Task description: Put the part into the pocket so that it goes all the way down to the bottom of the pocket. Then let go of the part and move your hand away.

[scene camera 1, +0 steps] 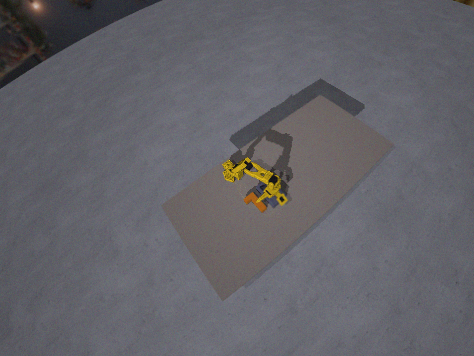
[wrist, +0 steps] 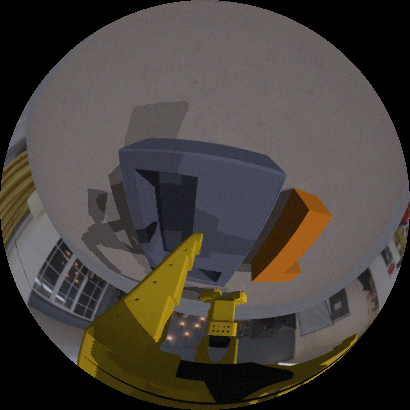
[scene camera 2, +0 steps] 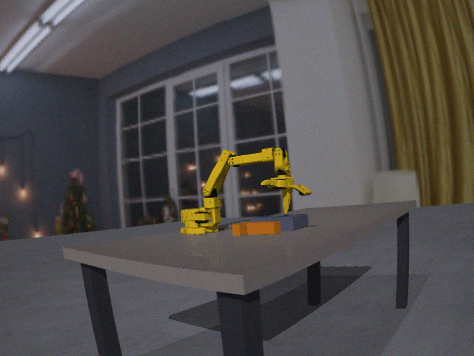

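Seen in the pictures: hand, its tool point: (scene camera 1: pixel 273 194) (wrist: pixel 201 241) (scene camera 2: pixel 285 212); arm's base, origin of its link: (scene camera 1: pixel 235 176) (wrist: pixel 225 292) (scene camera 2: pixel 205 232).
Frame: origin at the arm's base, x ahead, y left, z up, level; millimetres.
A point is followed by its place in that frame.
The orange part (scene camera 1: pixel 261 205) {x 238, y -9, z 30 mm} (scene camera 2: pixel 264 228) {x 232, y -26, z 16 mm} (wrist: pixel 285 245) {x 224, y 3, z 30 mm} is a bent block lying on the table beside the blue-grey block, outside its pocket. The blue-grey block (scene camera 1: pixel 273 203) {x 270, y 42, z 36 mm} (scene camera 2: pixel 300 221) {x 279, y 80, z 19 mm} (wrist: pixel 240 200) {x 260, y 54, z 36 mm} stands on the table; its dark, recessed pocket (wrist: pixel 179 205) {x 225, y 95, z 5 mm} shows in the wrist view. My gripper (scene camera 1: pixel 270 201) {x 239, y 70, z 48 mm} (scene camera 2: pixel 298 202) is wide open and empty. Its fixed jaw points down over the blue-grey block, with the tip close above its top in scene camera 2; whether it touches cannot be told. The moving jaw is swung far out to the side. In scene camera 1 the arm hides part of the block.
The yellow arm's base (scene camera 1: pixel 230 171) {x -10, y -15, z 57 mm} (scene camera 2: pixel 200 220) {x 2, y -17, z 38 mm} stands on the table (scene camera 1: pixel 220 245) {x 260, y -288, z 0 mm} (scene camera 2: pixel 165 260) {x 264, y -393, z 0 mm} near one long edge. The orange part lies on the base-facing side of the scene, close beside the blue-grey block. Shadows of the arm fall across the table and block.
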